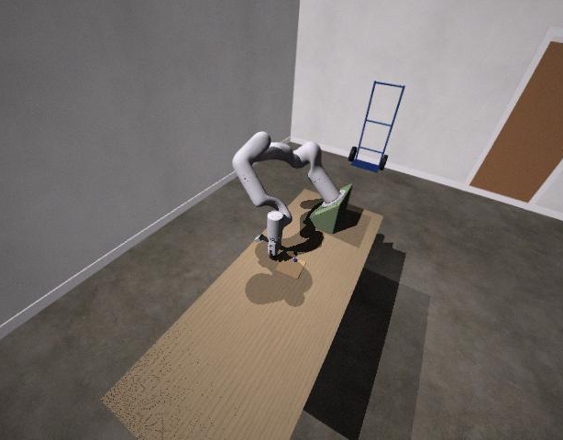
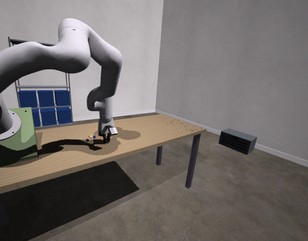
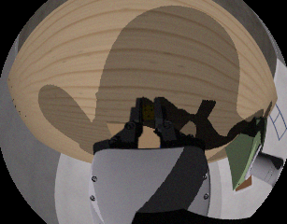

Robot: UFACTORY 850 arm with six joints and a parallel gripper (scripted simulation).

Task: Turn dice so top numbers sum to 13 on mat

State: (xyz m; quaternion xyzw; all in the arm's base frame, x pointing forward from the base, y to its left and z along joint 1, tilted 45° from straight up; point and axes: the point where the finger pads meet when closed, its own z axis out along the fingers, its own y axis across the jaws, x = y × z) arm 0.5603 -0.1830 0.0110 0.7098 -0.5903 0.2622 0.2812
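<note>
Right now my hand is 1 cm past the tan mat, 12 cm to the right of it and 2 cm above it. The rest, counted from my hand: black die 11 cm behind, 9 cm to the left, 2 cm below; blue die 5 cm behind, 12 cm to the left, 1 cm below; yellow die 1 cm to the left, 1 cm below.
</note>
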